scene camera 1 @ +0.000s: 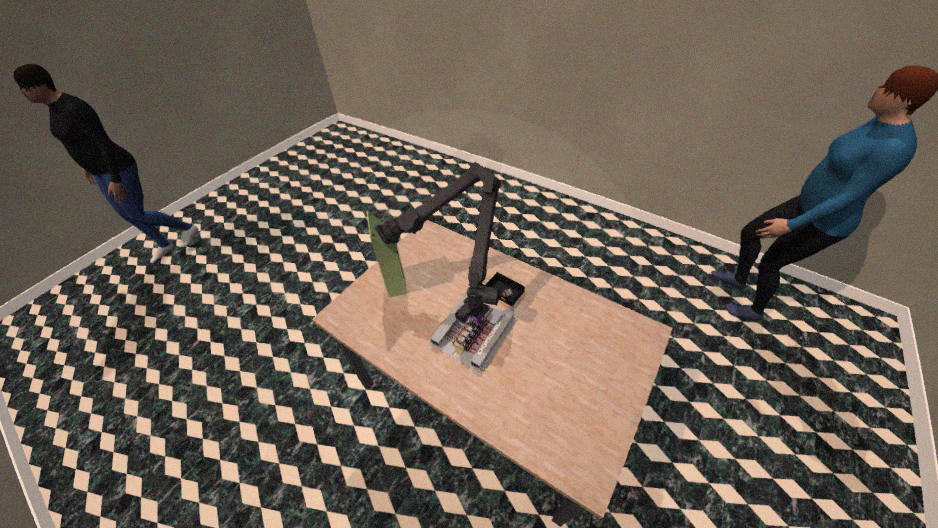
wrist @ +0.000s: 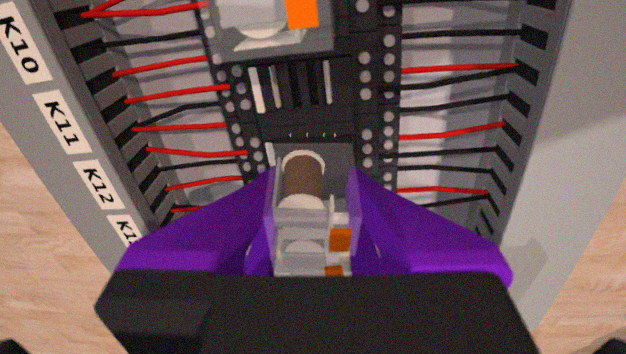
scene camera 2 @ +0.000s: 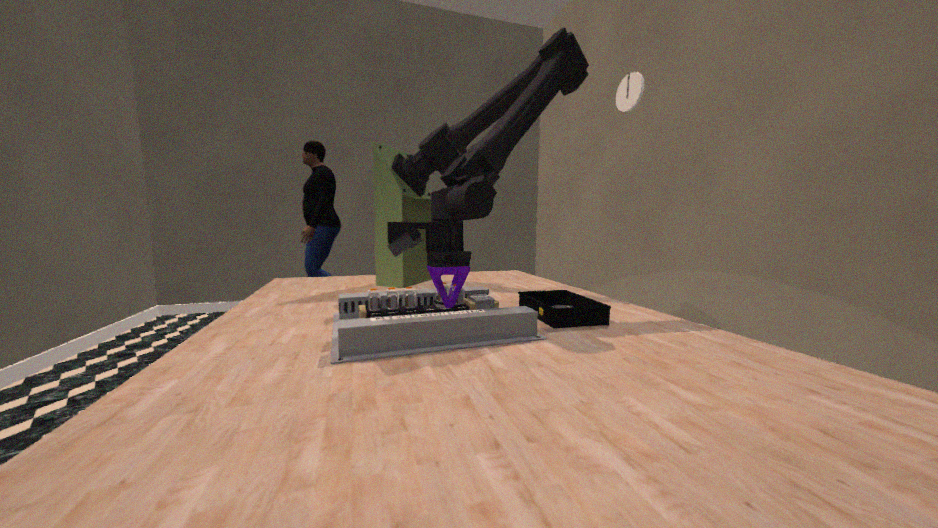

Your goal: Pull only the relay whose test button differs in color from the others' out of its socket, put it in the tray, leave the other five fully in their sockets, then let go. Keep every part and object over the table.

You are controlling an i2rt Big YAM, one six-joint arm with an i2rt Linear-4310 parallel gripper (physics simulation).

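Seen in the pictures: gripper, between the fingertips: (scene camera 1: pixel 477 320) (wrist: pixel 313 178) (scene camera 2: pixel 448 306); arm's base, origin of its link: (scene camera 1: pixel 385 235) (scene camera 2: pixel 407 176).
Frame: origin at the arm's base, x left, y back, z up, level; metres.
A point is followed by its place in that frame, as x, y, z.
Note:
My gripper (wrist: pixel 313 178) {0.134, -0.452, -0.285} (scene camera 2: pixel 449 305) {0.134, -0.452, -0.285}, with purple fingers, points down over the relay panel (scene camera 2: pixel 436 334) (wrist: pixel 580 115) and is shut on a clear-cased relay (wrist: pixel 301 216) {0.116, -0.455, -0.243}. A brown coil and an orange part show in its case. Small bright tips show at the edge of its dark base; whether it is fully seated I cannot tell. Above it in the wrist view is a bare socket (wrist: pixel 305 117) {0.108, -0.460, -0.286} with open slots. Beyond that, another relay (wrist: pixel 280 45) {0.075, -0.468, -0.250} with an orange button (wrist: pixel 301 14) {0.068, -0.465, -0.248} sits in its socket. The black tray (scene camera 2: pixel 590 316) {0.389, -0.465, -0.300} (scene camera 1: pixel 518 284) {0.417, -0.424, -0.287} stands beside the panel.
Red and black wires run from the sockets to slotted grey ducts on both sides. Labels K10 (wrist: pixel 24 50) {0.098, -0.559, -0.275}, K11 (wrist: pixel 61 121) {0.124, -0.551, -0.275} and K12 (wrist: pixel 98 185) {0.153, -0.542, -0.275} line the left duct. A green upright board (scene camera 1: pixel 391 265) (scene camera 2: pixel 388 242) stands at the arm's base. Two people stand off the table (scene camera 1: pixel 564 367).

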